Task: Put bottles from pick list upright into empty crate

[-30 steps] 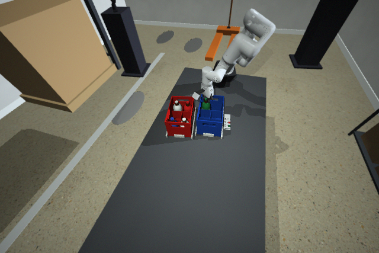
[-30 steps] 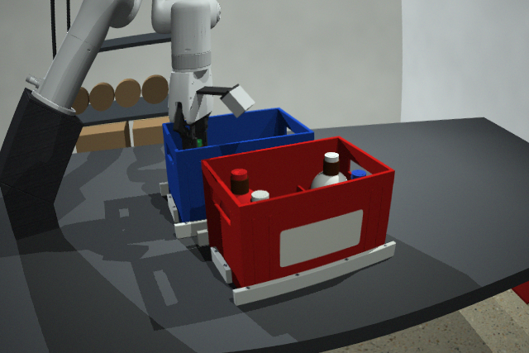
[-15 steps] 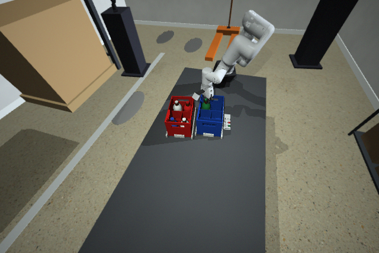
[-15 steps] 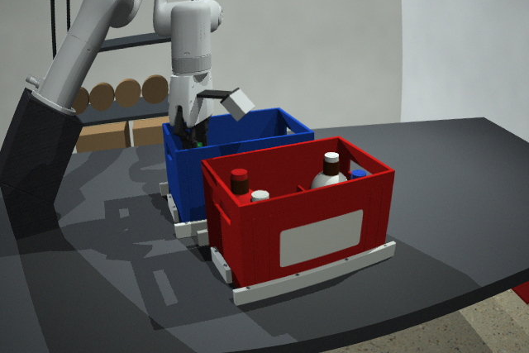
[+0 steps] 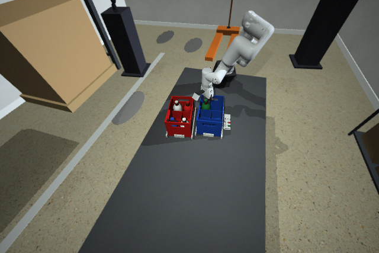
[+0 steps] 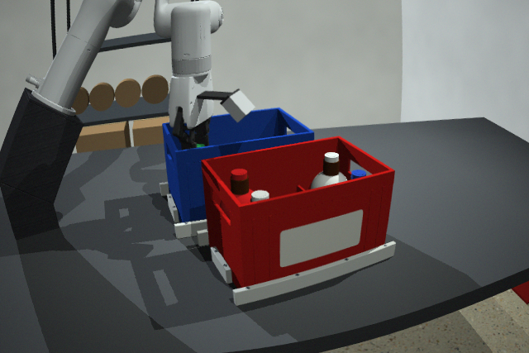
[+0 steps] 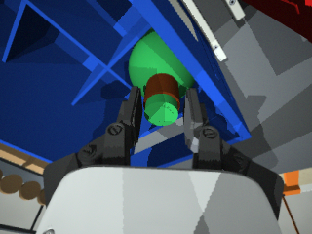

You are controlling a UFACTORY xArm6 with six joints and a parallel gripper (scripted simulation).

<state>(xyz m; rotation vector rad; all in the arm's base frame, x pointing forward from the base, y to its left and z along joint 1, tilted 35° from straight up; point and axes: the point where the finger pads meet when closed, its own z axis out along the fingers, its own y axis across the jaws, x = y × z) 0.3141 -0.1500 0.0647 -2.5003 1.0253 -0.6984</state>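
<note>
Now: the red-capped bottle 4 cm ahead of my hand, 15 cm to the right of it and 7 cm below it. Also, from my hand: blue crate: 9 cm ahead, 4 cm to the left, 7 cm below; green-capped bottle: 7 cm below; red crate: 13 cm ahead, 19 cm to the right, 7 cm below.
</note>
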